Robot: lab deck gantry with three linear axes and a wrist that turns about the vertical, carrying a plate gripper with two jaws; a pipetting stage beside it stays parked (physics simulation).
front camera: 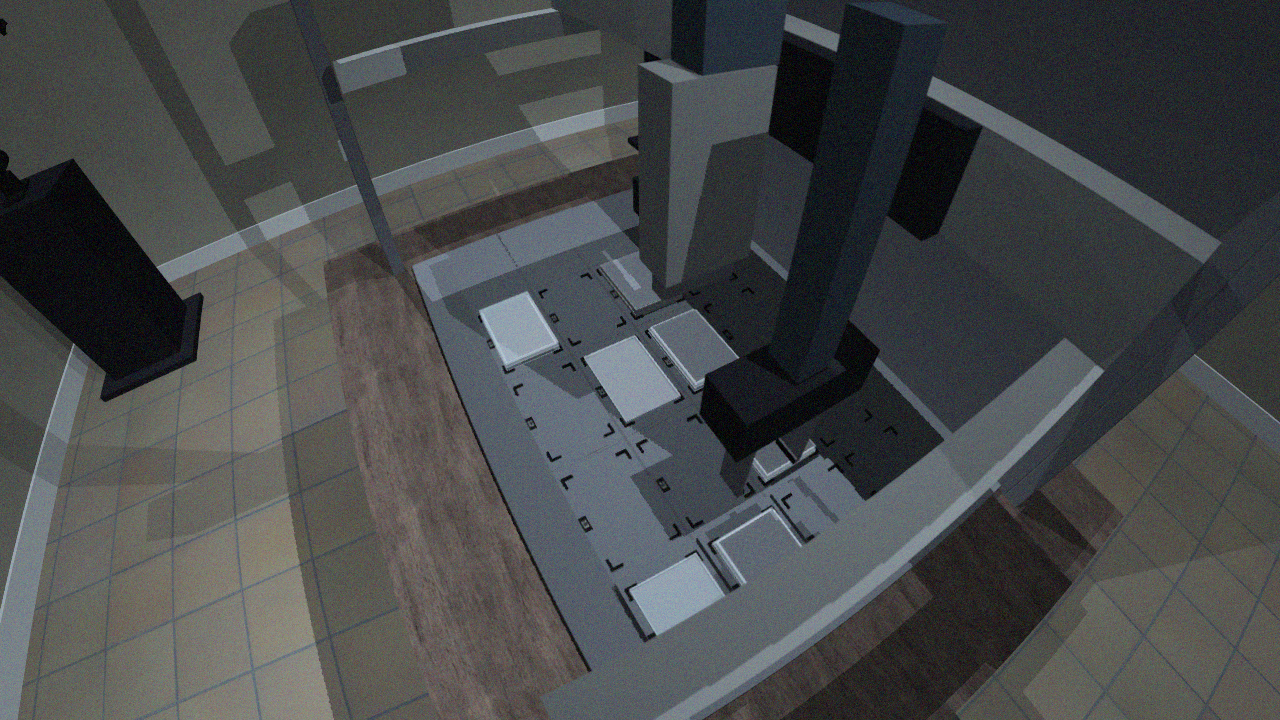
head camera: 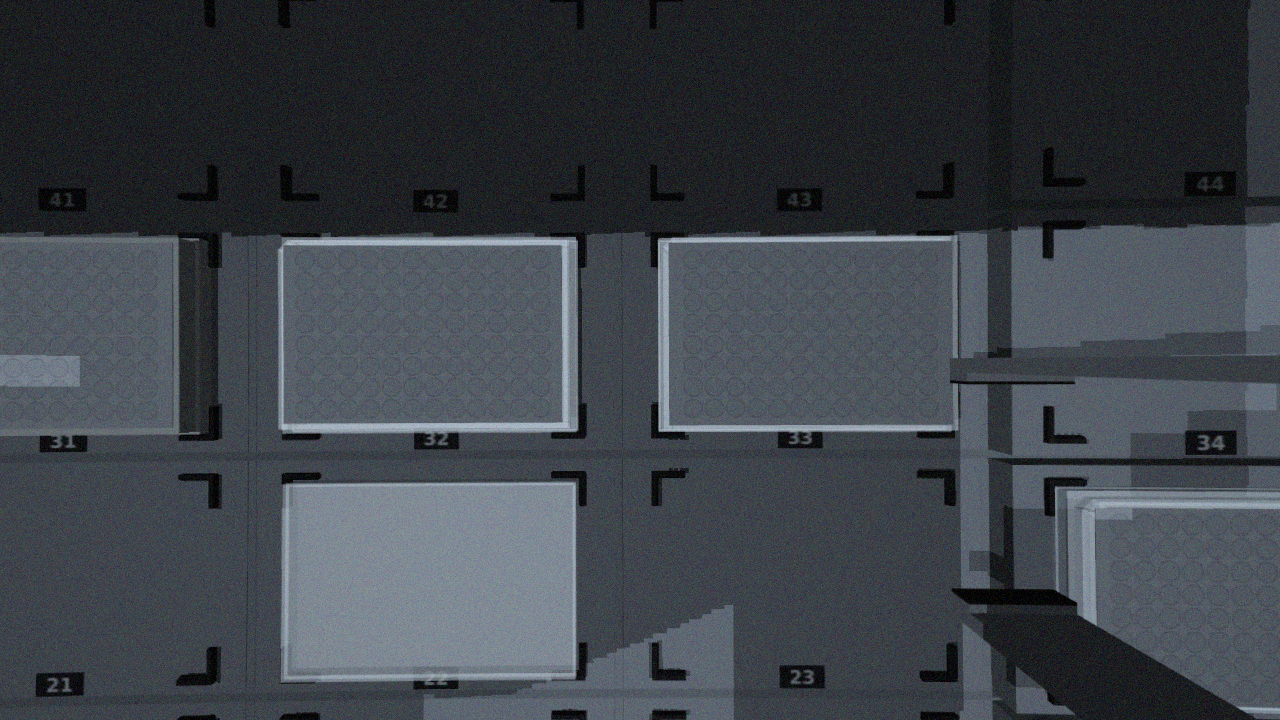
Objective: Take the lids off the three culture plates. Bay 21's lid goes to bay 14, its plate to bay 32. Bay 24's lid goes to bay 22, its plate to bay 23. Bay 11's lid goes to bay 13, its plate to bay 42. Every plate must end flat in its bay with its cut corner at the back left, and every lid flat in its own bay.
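Frame: origin at the robot's base, x ahead, y left, z up, level; centimetres.
Where they show: gripper, between the fingertips: (front camera: 760, 467) (head camera: 1001, 485); robot's base, origin of its link: (front camera: 480, 317).
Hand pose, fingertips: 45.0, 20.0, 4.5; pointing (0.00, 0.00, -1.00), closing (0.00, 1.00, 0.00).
Note:
Each offset is from my fingertips to the top centre of the thing, as dx, dy, dz.
My gripper (front camera: 773, 475) (head camera: 1011, 483) is open and empty, above the deck between the bay 23/33 side and the bay 24/34 side; its far jaw is mostly hidden in the front view. The bay 24 plate @[+10.6, -5.0, -1.7] (front camera: 760, 542) (head camera: 1190, 608) lies in bay 24 without its lid. Its white lid @[-22.2, -5.0, -3.8] (front camera: 631, 377) (head camera: 429, 580) lies flat in bay 22. A plate @[-22.2, +5.7, -3.1] (front camera: 693, 347) (head camera: 427, 335) lies unlidded in bay 32. A white lid @[+10.6, -15.7, -2.3] (front camera: 677, 592) lies in bay 14. The bay 11 plate @[-38.6, -15.7, -2.9] (front camera: 519, 328) stands there under its white lid. Cut corners are too faint to tell.
Another plate @[-5.8, +5.7, -3.1] (head camera: 810, 333) lies in bay 33, mostly behind the gripper in the front view. A further plate @[-38.6, +5.7, -3.1] (front camera: 629, 279) (head camera: 85, 335) lies in bay 31. The parked pipetting stage (front camera: 657, 170) stands at the back. A pale rail (front camera: 832, 573) crosses the near side.

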